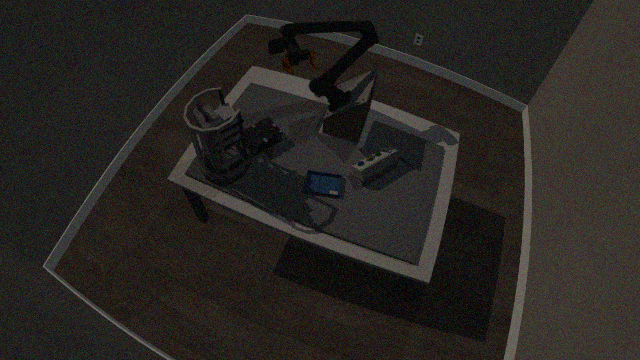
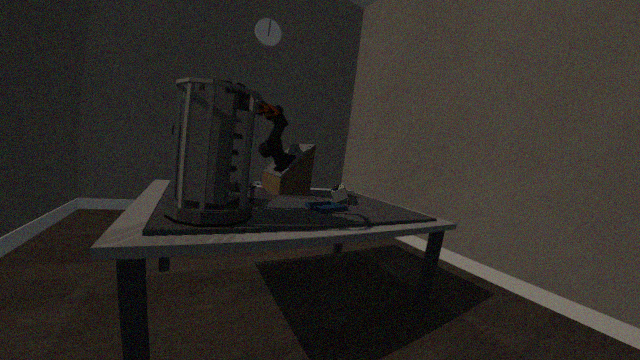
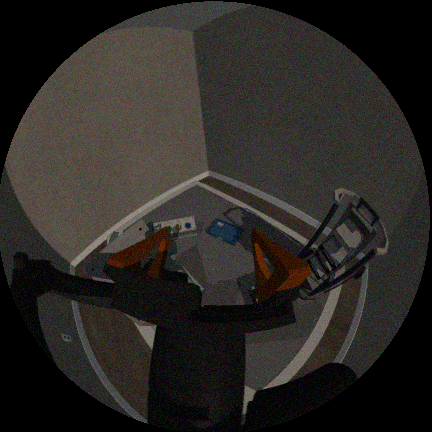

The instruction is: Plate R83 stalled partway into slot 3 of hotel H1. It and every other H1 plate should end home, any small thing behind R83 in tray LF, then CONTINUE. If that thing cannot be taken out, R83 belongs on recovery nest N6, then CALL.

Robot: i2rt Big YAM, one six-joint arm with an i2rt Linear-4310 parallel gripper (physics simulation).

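Frame: origin at the arm's base, x back, y right, z up, level; metres.
Seen in the pictures: gripper, fingertip midpoint: (image 1: 304, 71) (image 2: 274, 111) (image 3: 209, 231); arm's base, link origin: (image 1: 341, 102) (image 2: 285, 164).
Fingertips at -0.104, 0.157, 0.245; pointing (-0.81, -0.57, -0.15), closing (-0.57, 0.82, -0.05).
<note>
Offsets run from my fingertips to a thing's top centre, as dx, dy, dz.
A tall, round, barred rack (image 1: 227, 175) (image 2: 210, 216) (image 3: 384, 240), which looks like the hotel, stands at the table's left end. Shelf-like slots show on its side, but labels, R83 and any small thing behind it cannot be made out in the dark. A shallow blue tray @(-0.268, -0.162, -0.380) (image 1: 322, 183) (image 2: 325, 206) (image 3: 225, 231) lies near the middle of the mat; I cannot read whether it is LF. My gripper (image 1: 301, 64) (image 2: 270, 109) (image 3: 209, 231) is open and empty, high above the back left of the table, apart from the rack. Nest N6 cannot be identified.
A pale box with coloured buttons @(-0.121, -0.373, -0.313) (image 1: 367, 173) (image 2: 340, 193) (image 3: 182, 222) stands right of the tray. A dark fixture @(-0.098, +0.177, -0.321) (image 1: 262, 136) sits beside the rack. A slanted brown-sided block (image 1: 344, 123) (image 2: 300, 176) stands by the arm's base. A cable loops near the front edge.
</note>
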